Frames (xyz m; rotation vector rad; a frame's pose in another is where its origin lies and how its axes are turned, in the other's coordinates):
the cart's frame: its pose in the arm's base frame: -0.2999 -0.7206 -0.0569 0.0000 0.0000 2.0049
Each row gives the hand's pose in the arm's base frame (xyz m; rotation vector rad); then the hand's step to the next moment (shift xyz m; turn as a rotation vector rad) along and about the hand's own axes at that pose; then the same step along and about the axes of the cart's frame.
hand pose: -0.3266 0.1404 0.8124 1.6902 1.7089 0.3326
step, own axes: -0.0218 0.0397 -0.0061 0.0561 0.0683 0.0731
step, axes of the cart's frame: -0.0234 -0.0163 0.0357 -0.0073 -0.1114 -0.0265
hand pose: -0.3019 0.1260 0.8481 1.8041 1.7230 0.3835
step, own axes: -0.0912 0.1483 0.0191 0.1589 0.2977 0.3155
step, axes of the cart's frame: -0.1306 -0.0711 0.0926 -0.1019 -0.4402 -0.0962
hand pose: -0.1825 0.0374 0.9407 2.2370 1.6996 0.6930
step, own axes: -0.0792 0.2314 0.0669 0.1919 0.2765 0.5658
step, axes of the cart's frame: -0.2128 -0.1338 0.0333 -0.0970 -0.5709 -0.3132
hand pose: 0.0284 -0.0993 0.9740 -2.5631 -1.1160 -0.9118
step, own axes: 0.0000 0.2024 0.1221 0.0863 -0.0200 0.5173
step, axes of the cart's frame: -0.1671 -0.1443 -0.0845 0.1372 -0.3596 -0.3568
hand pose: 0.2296 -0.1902 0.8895 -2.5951 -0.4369 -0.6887
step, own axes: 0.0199 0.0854 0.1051 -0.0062 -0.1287 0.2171
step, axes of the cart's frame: -0.0575 -0.0747 -0.0992 0.1793 -0.1160 -0.1346
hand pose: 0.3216 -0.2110 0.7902 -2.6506 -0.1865 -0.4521
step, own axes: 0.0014 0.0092 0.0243 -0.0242 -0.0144 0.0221
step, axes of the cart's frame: -0.0018 -0.0103 -0.0238 0.0275 0.0085 -0.0213
